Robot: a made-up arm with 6 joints. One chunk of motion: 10 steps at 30 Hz.
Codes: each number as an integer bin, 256 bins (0 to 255) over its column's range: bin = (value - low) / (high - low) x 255, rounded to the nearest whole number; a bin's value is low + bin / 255 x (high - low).
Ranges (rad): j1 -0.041..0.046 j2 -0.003..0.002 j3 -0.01..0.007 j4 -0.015..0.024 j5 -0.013..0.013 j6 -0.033..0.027
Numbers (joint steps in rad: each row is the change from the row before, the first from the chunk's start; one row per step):
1: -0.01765 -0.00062 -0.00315 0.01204 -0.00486 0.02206
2: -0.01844 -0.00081 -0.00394 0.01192 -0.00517 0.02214
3: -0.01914 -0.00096 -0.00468 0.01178 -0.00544 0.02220
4: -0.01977 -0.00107 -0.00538 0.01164 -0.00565 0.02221
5: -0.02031 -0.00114 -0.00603 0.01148 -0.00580 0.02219
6: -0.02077 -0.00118 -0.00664 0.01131 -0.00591 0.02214
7: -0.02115 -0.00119 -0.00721 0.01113 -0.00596 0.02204
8: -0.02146 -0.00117 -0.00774 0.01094 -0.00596 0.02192
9: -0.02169 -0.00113 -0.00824 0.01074 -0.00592 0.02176
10: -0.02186 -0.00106 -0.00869 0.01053 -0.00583 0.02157
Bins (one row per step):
1: 68 121 103 177 80 234
2: 66 112 91 176 77 234
3: 64 104 80 175 74 235
4: 62 98 69 174 72 235
5: 61 95 60 173 71 235
6: 59 93 50 172 70 234
7: 58 92 42 171 69 234
8: 57 93 34 170 69 233
9: 57 95 26 168 69 233
10: 56 99 20 167 70 232

